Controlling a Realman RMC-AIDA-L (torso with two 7-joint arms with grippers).
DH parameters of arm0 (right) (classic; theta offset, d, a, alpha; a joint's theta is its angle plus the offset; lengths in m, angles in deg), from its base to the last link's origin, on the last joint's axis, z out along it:
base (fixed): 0 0 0 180
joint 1: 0 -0.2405 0 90
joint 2: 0 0 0 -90
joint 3: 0 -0.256 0 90
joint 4: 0 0 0 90
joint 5: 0 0.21 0 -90
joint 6: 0 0 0 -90
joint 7: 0 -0.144 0 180
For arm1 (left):
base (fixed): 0 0 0 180
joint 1: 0 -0.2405 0 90
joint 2: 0 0 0 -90
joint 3: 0 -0.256 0 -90
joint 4: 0 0 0 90
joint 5: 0 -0.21 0 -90
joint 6: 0 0 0 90
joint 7: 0 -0.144 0 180
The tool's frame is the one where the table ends.
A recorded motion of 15 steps. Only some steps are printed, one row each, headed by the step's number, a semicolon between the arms.
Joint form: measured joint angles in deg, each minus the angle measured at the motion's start. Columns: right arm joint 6, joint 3, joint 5, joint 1, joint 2, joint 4, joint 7; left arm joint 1, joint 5, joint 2, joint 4, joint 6, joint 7, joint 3.
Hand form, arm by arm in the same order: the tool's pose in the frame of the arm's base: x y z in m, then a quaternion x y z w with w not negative. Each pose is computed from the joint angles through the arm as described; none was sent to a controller.
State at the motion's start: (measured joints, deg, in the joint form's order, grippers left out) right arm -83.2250 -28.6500 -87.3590 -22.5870 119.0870 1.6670 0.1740; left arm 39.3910 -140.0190 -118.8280 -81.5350 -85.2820 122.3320 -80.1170
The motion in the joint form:
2: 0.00 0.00 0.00 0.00 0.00 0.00 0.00; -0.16 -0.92 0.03 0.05 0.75 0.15 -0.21
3: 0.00 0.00 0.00 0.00 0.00 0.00 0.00; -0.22 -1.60 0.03 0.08 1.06 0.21 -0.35
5: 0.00 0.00 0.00 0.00 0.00 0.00 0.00; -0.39 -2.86 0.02 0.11 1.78 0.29 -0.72
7: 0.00 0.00 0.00 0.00 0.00 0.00 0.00; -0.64 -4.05 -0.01 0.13 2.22 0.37 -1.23
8: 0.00 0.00 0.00 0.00 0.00 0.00 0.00; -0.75 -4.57 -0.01 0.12 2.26 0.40 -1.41
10: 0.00 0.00 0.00 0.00 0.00 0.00 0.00; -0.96 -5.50 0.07 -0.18 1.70 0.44 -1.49
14: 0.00 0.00 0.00 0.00 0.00 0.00 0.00; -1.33 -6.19 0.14 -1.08 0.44 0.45 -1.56
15: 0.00 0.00 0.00 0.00 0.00 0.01 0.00; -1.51 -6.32 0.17 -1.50 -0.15 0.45 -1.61
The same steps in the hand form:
2: 0.3724 0.2907 0.0655 -0.52349 0.17581 0.26559 0.79026; -0.1133 0.3727 0.0003 -0.97877 -0.04420 0.11648 0.16274
3: 0.3724 0.2907 0.0655 -0.52349 0.17581 0.26559 0.79026; -0.1148 0.3737 0.0005 -0.97752 -0.04401 0.12095 0.16699
5: 0.3724 0.2907 0.0655 -0.52349 0.17581 0.26559 0.79026; -0.1174 0.3754 0.0007 -0.97508 -0.04269 0.12906 0.17533
7: 0.3724 0.2907 0.0655 -0.52349 0.17581 0.26559 0.79026; -0.1205 0.3760 0.0001 -0.97292 -0.04153 0.13835 0.18043
8: 0.3724 0.2907 0.0655 -0.52349 0.17581 0.26559 0.79026; -0.1221 0.3760 0.0001 -0.97200 -0.04134 0.14290 0.18191
10: 0.3724 0.2907 0.0655 -0.52349 0.17581 0.26559 0.79026; -0.1250 0.3754 0.0017 -0.97034 -0.04178 0.15242 0.18294
14: 0.3724 0.2907 0.0655 -0.52349 0.17581 0.26559 0.79026; -0.1270 0.3727 0.0040 -0.96933 -0.04113 0.16149 0.18066
15: 0.3723 0.2907 0.0655 -0.52349 0.17585 0.26566 0.79023; -0.1276 0.3712 0.0048 -0.96922 -0.04084 0.16438 0.17868

